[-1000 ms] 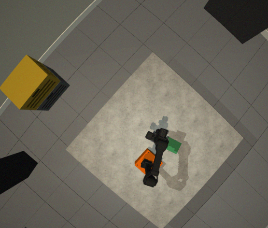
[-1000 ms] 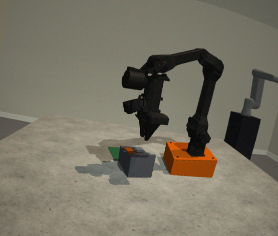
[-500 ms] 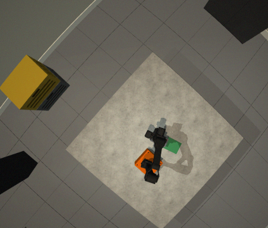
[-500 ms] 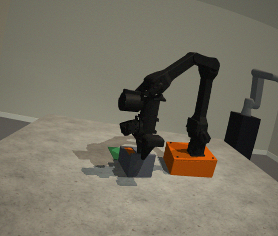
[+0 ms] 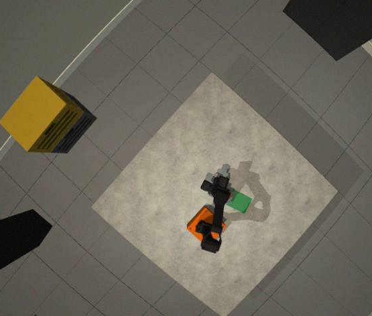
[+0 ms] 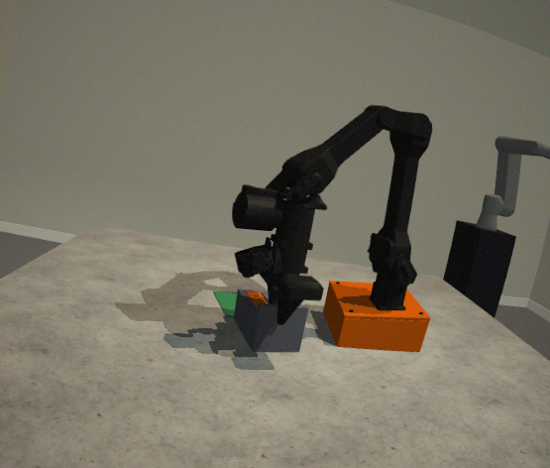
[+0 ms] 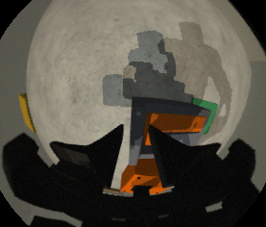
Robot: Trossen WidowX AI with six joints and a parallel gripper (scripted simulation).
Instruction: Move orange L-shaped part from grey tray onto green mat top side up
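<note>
My gripper tip is 60 mm to the left of the orange L-shaped part and 10 mm above it. Also, from my gripper tip: green mat: 220 mm to the right, 80 mm below, 30 mm ahead.
</note>
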